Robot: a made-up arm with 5 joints.
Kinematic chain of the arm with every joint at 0, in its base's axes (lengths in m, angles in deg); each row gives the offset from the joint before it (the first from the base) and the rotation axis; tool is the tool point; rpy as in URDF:
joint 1: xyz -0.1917 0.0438 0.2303 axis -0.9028 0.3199 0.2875
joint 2: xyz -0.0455 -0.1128 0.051 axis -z
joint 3: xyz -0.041 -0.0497 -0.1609 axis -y
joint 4: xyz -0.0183 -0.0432 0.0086 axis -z
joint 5: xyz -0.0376 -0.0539 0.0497 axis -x
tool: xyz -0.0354 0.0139 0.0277 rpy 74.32 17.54 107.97
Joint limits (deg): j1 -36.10..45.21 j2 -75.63..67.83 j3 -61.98..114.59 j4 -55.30..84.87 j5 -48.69..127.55
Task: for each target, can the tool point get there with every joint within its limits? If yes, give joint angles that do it. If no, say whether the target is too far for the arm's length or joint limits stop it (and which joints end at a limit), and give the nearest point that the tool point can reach.
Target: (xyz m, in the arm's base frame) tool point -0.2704 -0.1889 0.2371
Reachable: yes | joints 6.31 -50.85 -4.95 64.81 7.32
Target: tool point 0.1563 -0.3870 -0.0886
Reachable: no: too far | nearest point -0.0811 -0.2160 0.0458 | short by 0.322 m
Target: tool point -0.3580 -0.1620 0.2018
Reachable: yes | joints 15.08 -4.27 11.93 49.63 99.69
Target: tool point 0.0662 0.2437 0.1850
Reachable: no: joint limits stop it (at a limit: joint 1, joint 2, joint 3) | nearest point -0.0263 -0.0641 0.2541 | short by 0.329 m
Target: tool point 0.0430 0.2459 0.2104
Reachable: no: joint limits stop it (at a limit: joint 1, joint 2, joint 3) | nearest point -0.0302 -0.0599 0.2694 | short by 0.320 m
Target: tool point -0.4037 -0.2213 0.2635
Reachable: yes | joints 37.25 16.76 60.19 12.41 -18.75
